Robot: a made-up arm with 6 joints.
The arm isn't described. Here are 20 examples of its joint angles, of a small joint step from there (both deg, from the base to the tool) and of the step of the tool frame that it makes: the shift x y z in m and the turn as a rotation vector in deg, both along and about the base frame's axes.
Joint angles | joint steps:
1: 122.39 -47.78 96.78 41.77 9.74 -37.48 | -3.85 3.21 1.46 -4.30 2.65 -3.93
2: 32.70 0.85 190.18 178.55 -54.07 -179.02 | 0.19 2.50 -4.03 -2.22 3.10 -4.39
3: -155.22 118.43 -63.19 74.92 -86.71 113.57 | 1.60 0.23 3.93 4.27 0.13 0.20
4: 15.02 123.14 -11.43 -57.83 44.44 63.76 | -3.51 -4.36 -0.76 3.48 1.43 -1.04
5: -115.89 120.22 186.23 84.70 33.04 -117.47 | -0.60 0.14 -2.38 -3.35 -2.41 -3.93
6: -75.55 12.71 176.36 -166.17 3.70 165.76 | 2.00 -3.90 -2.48 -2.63 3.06 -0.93
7: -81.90 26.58 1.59 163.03 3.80 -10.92 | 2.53 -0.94 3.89 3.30 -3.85 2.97
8: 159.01 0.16 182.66 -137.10 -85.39 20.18 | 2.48 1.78 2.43 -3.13 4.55 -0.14
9: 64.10 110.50 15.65 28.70 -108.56 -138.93 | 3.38 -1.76 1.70 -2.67 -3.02 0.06
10: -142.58 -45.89 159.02 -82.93 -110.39 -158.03 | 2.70 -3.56 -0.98 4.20 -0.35 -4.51
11: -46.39 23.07 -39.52 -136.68 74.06 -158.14 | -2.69 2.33 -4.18 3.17 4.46 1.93
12: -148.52 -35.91 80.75 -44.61 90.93 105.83 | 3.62 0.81 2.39 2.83 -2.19 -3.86
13: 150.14 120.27 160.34 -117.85 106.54 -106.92 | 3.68 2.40 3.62 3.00 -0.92 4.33
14: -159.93 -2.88 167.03 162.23 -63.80 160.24 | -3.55 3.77 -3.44 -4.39 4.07 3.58
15: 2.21 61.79 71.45 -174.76 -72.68 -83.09 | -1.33 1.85 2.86 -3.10 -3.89 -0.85
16: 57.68 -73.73 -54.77 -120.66 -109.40 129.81 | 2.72 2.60 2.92 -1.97 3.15 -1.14
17: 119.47 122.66 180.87 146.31 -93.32 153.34 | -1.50 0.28 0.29 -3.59 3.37 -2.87
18: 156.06 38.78 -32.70 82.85 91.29 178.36 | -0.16 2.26 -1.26 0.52 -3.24 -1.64
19: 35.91 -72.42 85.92 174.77 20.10 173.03 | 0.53 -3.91 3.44 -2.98 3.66 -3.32
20: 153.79 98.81 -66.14 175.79 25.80 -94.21 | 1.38 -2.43 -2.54 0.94 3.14 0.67
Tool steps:
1: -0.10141 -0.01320 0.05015 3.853 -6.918 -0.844
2: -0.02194 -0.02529 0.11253 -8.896 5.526 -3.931
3: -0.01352 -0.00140 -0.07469 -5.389 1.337 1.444
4: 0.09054 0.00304 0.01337 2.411 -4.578 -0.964
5: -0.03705 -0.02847 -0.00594 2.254 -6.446 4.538
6: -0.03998 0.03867 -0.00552 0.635 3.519 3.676
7: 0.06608 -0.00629 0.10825 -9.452 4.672 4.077
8: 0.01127 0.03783 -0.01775 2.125 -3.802 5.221
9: -0.02972 0.07773 0.02931 0.077 -1.660 0.767
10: -0.01024 0.05473 -0.04635 -2.900 -4.444 5.544
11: -0.08873 0.01961 -0.03632 6.016 9.721 -0.114
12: -0.02083 0.04736 -0.00880 0.673 3.582 -0.870
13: -0.02101 -0.07931 -0.00470 1.755 -3.314 4.531
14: -0.00188 -0.04244 0.14398 5.934 -10.792 -1.364
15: -0.01348 -0.05070 -0.00451 3.213 -4.754 0.310
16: -0.00011 0.00807 0.04761 -0.792 3.067 1.254
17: 0.02776 0.02516 0.00451 -0.071 -2.093 3.742
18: 0.02025 -0.00589 -0.05902 0.523 -6.294 -0.542
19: -0.02348 -0.02730 -0.16962 -2.349 -6.131 3.165
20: -0.00415 0.00541 0.04563 -2.846 -2.213 1.282
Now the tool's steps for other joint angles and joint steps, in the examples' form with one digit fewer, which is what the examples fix.
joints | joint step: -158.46 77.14 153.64 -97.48 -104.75 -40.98 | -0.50 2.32 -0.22 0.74 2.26 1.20
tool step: -0.0473 -0.0128 -0.0210 -1.44 -2.34 -1.55
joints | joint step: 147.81 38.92 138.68 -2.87 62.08 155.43 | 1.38 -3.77 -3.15 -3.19 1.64 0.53
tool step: 0.0468 -0.0167 0.0169 1.10 1.93 4.39
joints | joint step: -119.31 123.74 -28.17 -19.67 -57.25 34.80 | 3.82 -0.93 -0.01 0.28 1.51 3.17
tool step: -0.0082 -0.0027 -0.0088 -4.12 -0.94 3.04
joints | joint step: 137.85 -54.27 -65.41 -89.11 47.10 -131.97 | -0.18 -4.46 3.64 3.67 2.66 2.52
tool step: 0.0410 -0.0256 0.1075 8.44 0.90 -2.25
